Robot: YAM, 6 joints.
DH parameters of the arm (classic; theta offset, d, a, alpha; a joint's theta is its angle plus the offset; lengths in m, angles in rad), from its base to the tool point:
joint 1: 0 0.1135 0.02 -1.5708
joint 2: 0 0 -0.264 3.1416
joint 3: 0.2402 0 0.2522 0
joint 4: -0.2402 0 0.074 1.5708
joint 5: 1.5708 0 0 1.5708
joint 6: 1.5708 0.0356 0 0
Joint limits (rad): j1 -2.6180..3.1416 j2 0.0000..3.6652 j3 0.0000..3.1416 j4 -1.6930..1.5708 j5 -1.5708..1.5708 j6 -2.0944..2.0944
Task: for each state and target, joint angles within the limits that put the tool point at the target. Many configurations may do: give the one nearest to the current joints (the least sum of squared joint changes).
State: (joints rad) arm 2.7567 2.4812 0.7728 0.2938 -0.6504 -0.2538
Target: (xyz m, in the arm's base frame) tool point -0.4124 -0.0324 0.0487
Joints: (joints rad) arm 3.1416 2.2975 1.1406 0.3841 -1.1435 -0.2538
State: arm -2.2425 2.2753 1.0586 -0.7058 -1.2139 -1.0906
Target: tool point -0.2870 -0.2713 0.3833
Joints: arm -2.4688 1.7691 1.7443 -0.4942 -1.2111 -1.0906
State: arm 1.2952 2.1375 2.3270 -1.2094 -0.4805 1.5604
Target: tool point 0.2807 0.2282 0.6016
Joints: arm 0.6501 2.0159 2.8291 -0.5245 -0.3364 1.5604
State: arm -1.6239 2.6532 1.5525 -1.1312 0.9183 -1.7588
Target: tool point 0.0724 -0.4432 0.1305
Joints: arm -1.3455 2.3679 1.8377 -1.0651 0.9262 -1.7588
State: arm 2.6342 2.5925 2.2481 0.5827 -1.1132 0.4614
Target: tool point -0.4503 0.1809 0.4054
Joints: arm 2.6896 2.1248 1.9918 0.6304 -1.2654 0.4614
